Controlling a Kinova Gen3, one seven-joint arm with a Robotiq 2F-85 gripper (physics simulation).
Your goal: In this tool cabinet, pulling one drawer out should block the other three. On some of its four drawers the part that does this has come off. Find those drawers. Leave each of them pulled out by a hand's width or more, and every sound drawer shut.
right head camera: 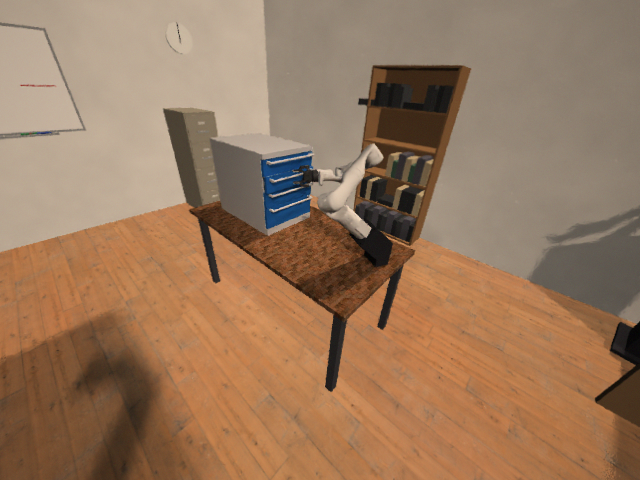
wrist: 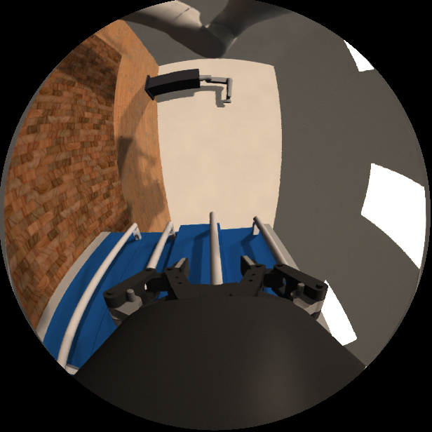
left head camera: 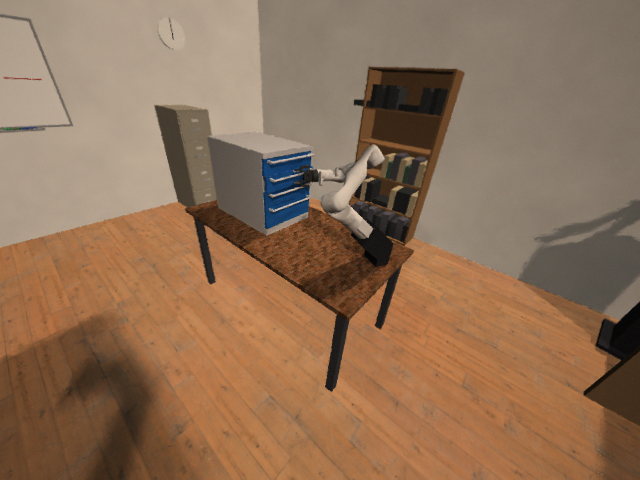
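The tool cabinet (left head camera: 237, 180) (right head camera: 237, 180) is grey with four blue drawers and white bar handles. The second drawer from the top (wrist: 192, 247) stands slightly proud of its neighbours in the wrist view. The top drawer (left head camera: 281, 167) (wrist: 242, 242), third drawer (left head camera: 273, 200) and bottom drawer (left head camera: 286, 215) (wrist: 102, 320) look shut. My gripper (left head camera: 296, 176) (right head camera: 296, 176) (wrist: 214, 264) is open, at the second drawer's front. Its fingers stand apart on either side of that drawer's handle (left head camera: 281, 178) (wrist: 214, 240), one above and one below, with gaps to the bar. The palm hides the near part of the handle.
The cabinet stands at the far end of the brown wooden table (left head camera: 294, 258) (right head camera: 294, 258). My arm (left head camera: 354, 186) (right head camera: 351, 186) reaches from a black base (left head camera: 378, 248) at the near right. A beige filing cabinet (left head camera: 195, 155) and a bookshelf (left head camera: 448, 118) stand behind the table.
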